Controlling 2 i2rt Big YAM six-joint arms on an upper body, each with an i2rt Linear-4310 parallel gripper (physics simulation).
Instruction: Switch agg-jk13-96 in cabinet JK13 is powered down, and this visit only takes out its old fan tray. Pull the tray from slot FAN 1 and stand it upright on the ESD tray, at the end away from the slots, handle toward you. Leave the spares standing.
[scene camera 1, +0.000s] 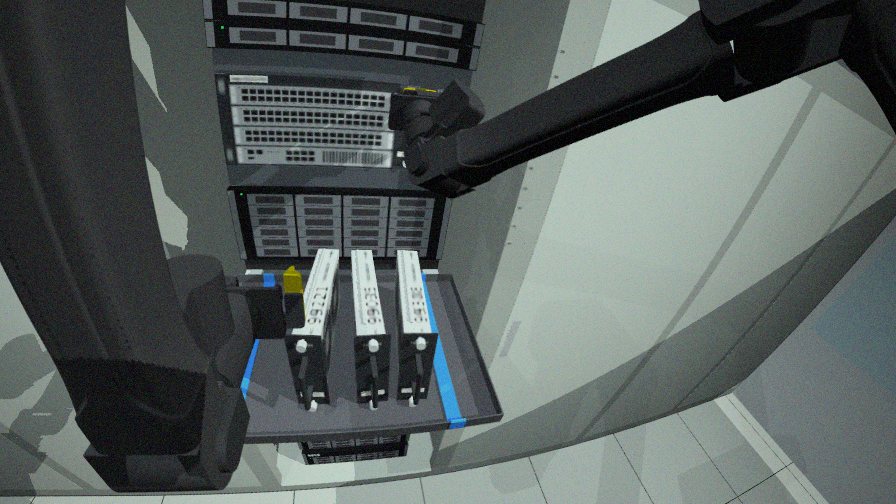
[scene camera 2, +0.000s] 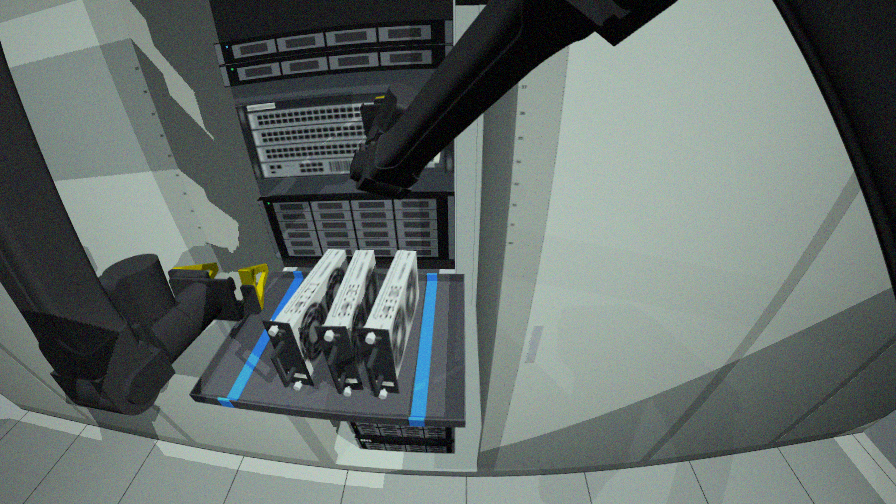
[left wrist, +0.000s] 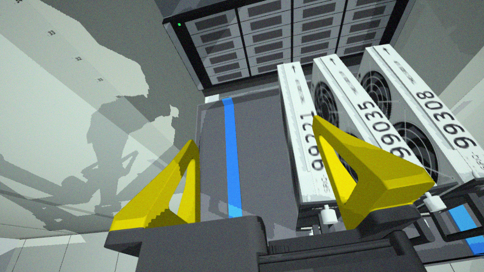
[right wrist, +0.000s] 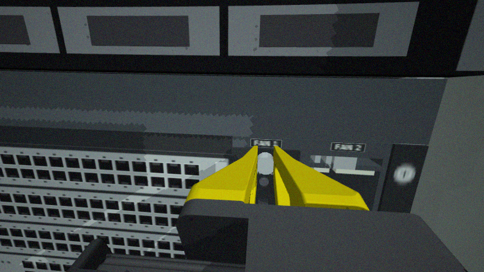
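The old fan tray (right wrist: 265, 163) sits in slot FAN 1, under its label (right wrist: 266, 143); its round thumbscrew shows between my right fingers. My right gripper (right wrist: 265, 153) is shut on its handle, which is mostly hidden by the fingers and gripper body. My left gripper (scene camera 2: 234, 272) (left wrist: 252, 133) is open and empty over the left end of the ESD tray (scene camera 1: 464, 363) (scene camera 2: 448, 376) (left wrist: 257, 150). Three spares stand upright on it, handles toward the front: 99221 (scene camera 1: 320, 294) (left wrist: 300, 130), 99035 (scene camera 1: 368, 294) (left wrist: 355, 100) and 99308 (scene camera 1: 415, 294) (left wrist: 417, 100).
The FAN 2 label (right wrist: 348, 147) is right of FAN 1, and the switch's port rows (right wrist: 100, 170) are left. A drive unit (scene camera 1: 341, 225) (scene camera 2: 363, 225) sits between the switch and the ESD tray. Blue tape strips (scene camera 2: 422, 351) (left wrist: 232, 160) cross the tray. Cabinet side walls flank both arms.
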